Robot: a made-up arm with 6 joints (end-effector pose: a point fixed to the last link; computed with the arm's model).
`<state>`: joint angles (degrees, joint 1 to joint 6).
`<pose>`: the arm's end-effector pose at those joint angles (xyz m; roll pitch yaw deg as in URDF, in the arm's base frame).
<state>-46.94 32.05 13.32 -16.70 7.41 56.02</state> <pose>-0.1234 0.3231 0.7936 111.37 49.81 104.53</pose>
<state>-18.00 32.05 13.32 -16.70 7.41 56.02</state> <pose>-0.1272 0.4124 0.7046 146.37 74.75 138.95</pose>
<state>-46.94 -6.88 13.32 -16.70 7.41 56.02</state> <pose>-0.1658 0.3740 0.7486 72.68 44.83 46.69</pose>
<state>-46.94 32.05 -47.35 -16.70 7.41 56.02</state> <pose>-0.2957 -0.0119 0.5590 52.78 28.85 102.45</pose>
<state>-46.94 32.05 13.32 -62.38 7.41 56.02</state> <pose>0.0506 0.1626 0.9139 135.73 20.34 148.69</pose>
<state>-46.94 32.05 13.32 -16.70 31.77 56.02</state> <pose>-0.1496 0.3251 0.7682 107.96 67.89 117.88</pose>
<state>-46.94 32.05 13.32 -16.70 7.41 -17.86</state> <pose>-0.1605 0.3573 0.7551 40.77 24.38 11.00</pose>
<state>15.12 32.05 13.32 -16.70 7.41 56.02</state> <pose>-0.1375 0.4474 0.5655 -111.04 63.60 -119.12</pose>
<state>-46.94 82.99 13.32 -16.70 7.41 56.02</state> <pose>-0.0228 0.3027 0.8060 140.58 24.14 161.07</pose>
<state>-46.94 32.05 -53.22 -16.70 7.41 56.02</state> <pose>-0.2909 -0.0396 0.5239 47.83 26.96 103.55</pose>
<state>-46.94 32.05 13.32 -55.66 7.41 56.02</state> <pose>0.0163 0.1814 0.9053 134.25 25.40 143.90</pose>
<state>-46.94 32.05 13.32 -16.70 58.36 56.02</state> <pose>-0.1720 0.3109 0.7385 160.57 85.76 -172.33</pose>
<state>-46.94 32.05 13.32 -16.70 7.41 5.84</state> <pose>-0.1563 0.3445 0.7721 53.02 40.94 31.29</pose>
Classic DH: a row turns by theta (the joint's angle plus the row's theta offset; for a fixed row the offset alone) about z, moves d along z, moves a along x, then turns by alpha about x. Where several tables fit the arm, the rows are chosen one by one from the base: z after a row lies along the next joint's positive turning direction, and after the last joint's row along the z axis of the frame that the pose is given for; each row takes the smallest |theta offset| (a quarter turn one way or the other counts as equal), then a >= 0, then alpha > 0; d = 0 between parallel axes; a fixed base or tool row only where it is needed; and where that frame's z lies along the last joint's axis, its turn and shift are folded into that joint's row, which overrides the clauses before.
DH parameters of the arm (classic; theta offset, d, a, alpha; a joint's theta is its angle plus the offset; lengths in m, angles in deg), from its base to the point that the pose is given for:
base (fixed): 87.56 0.564 0.1891 -85.14
joint 1: -89.79 0.068 -0.0366 -87.56
joint 2: 85.14 -0.1033 0.1507 -90
joint 3: 0 -0.1058 0.001 -90
joint 4: -90 -0.2034 0.1202 90
joint 5: 0 0.258 0.0459 90
joint 6: 86.4 0.0832 0.0472 -90.61
tool (fixed): -177.38 -0.0237 0 0

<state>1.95 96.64 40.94 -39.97 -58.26 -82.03</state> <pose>0.0966 0.4890 0.3224 -58.50 -11.91 -65.30</pose>
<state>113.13 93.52 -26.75 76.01 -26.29 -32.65</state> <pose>-0.2951 -0.0055 0.4433 -62.00 -6.74 16.94</pose>
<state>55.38 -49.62 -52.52 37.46 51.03 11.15</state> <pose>0.0898 -0.0532 0.4592 -104.74 4.52 93.98</pose>
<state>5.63 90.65 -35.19 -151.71 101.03 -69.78</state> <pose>0.3187 0.2186 0.3168 156.39 -50.43 83.38</pose>
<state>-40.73 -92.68 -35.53 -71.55 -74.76 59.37</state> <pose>-0.4284 0.3309 0.4573 67.92 -6.35 48.53</pose>
